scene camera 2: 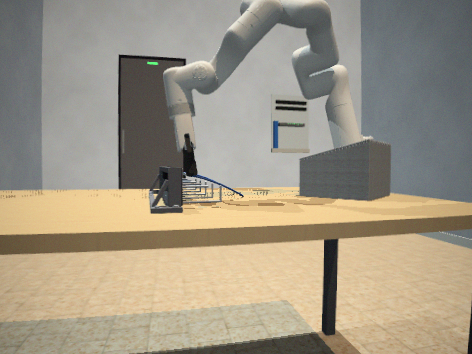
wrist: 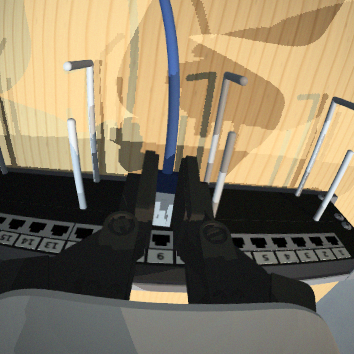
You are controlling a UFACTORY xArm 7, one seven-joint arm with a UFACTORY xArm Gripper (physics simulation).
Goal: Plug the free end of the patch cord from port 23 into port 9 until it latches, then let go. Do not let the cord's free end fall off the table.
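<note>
The blue patch cord runs away from my gripper. The gripper is shut on its plug, whose clear body shows between the fingers with its end toward the port row. Port 9 lies just beyond that end in the wrist view; its opening shows dark and uncovered, so the plug is outside it. The patch panel stands upright on the table. The fingers hide the ports on either side of port 9. Port 23 does not show in the wrist view.
Metal cable-guide rods stand out from the panel on both sides of the gripper, such as a left rod and a right rod. The grey block under the arm's base stands at the right of the table.
</note>
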